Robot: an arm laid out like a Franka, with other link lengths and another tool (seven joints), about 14 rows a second.
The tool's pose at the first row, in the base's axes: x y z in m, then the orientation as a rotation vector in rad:
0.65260, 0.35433, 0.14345, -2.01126, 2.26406, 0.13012
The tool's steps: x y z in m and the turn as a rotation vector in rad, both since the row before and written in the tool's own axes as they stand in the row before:
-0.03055, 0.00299, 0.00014, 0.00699, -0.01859, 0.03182
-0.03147, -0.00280, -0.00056, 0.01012, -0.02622, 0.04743
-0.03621, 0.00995, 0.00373, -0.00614, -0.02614, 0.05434
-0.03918, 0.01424, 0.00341, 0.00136, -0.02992, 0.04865
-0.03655, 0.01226, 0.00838, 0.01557, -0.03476, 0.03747
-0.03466, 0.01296, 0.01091, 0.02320, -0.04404, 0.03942
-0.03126, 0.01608, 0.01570, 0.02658, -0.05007, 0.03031
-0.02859, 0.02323, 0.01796, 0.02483, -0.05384, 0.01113
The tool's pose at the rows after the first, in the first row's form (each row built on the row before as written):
0.65318, 0.38475, 0.14753, -1.96294, 2.28275, 0.14280
0.66056, 0.41497, 0.15308, -1.89155, 2.30993, 0.16033
0.65797, 0.45251, 0.15595, -1.81935, 2.34753, 0.19746
0.65392, 0.49384, 0.16090, -1.74753, 2.37253, 0.22757
0.65328, 0.53328, 0.16165, -1.67966, 2.37776, 0.24215
0.65316, 0.57185, 0.16068, -1.60188, 2.37424, 0.25446
0.65124, 0.60996, 0.15555, -1.53075, 2.35587, 0.26476
0.64372, 0.64967, 0.14873, -1.48105, 2.31817, 0.27484

